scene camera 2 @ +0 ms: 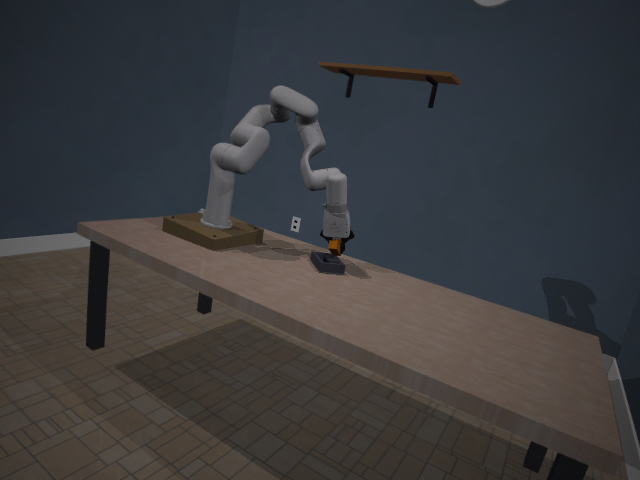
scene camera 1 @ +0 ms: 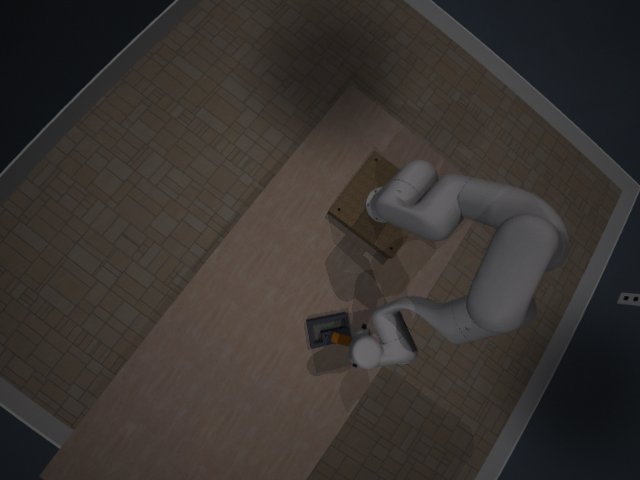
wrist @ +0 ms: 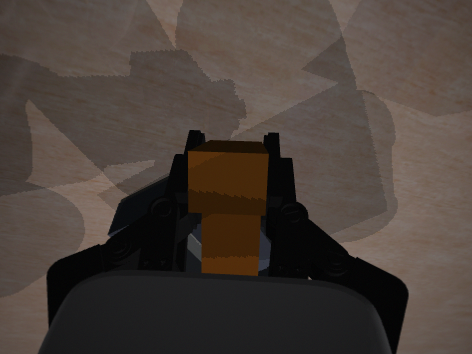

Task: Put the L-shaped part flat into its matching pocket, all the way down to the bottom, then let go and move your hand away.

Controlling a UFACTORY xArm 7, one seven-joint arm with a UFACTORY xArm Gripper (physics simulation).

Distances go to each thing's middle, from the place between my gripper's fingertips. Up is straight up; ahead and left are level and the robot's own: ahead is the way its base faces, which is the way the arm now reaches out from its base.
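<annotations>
There is the orange L-shaped part (wrist: 227,180), and my hand is 4 cm to the left of it and 2 cm below it. The dark block with L-shaped pocket (scene camera 1: 320,329), counted from my hand, is 11 cm to the right of it, 1 cm ahead of it and 2 cm below it.
</annotations>
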